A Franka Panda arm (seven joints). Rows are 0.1 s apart.
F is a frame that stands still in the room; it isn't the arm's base.
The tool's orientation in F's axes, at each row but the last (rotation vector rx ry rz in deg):
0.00 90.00 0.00
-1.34 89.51 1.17
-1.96 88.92 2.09
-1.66 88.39 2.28
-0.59 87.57 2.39
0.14 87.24 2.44
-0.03 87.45 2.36
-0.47 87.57 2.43
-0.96 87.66 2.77
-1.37 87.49 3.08
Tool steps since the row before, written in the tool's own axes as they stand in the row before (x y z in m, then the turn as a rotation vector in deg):
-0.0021 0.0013 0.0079 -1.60 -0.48 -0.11
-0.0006 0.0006 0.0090 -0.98 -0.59 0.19
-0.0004 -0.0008 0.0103 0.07 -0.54 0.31
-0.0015 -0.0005 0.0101 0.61 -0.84 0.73
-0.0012 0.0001 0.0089 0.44 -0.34 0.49
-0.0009 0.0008 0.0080 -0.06 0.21 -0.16
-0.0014 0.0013 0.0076 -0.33 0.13 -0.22
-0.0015 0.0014 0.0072 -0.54 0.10 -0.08
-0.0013 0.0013 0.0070 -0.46 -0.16 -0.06
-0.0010 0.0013 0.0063 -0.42 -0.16 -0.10
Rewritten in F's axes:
0.0079 0.0013 0.0021 -0.11 -0.48 1.60
0.0090 0.0009 0.0007 0.20 -0.58 0.98
0.0103 -0.0003 0.0006 0.34 -0.53 -0.06
0.0101 -0.0001 0.0018 0.78 -0.80 -0.59
0.0088 0.0004 0.0016 0.52 -0.31 -0.43
0.0079 0.0010 0.0013 -0.17 0.20 0.06
0.0075 0.0015 0.0018 -0.24 0.12 0.32
0.0071 0.0016 0.0018 -0.11 0.09 0.54
0.0069 0.0016 0.0016 -0.07 -0.17 0.45
0.0062 0.0016 0.0013 -0.11 -0.17 0.41

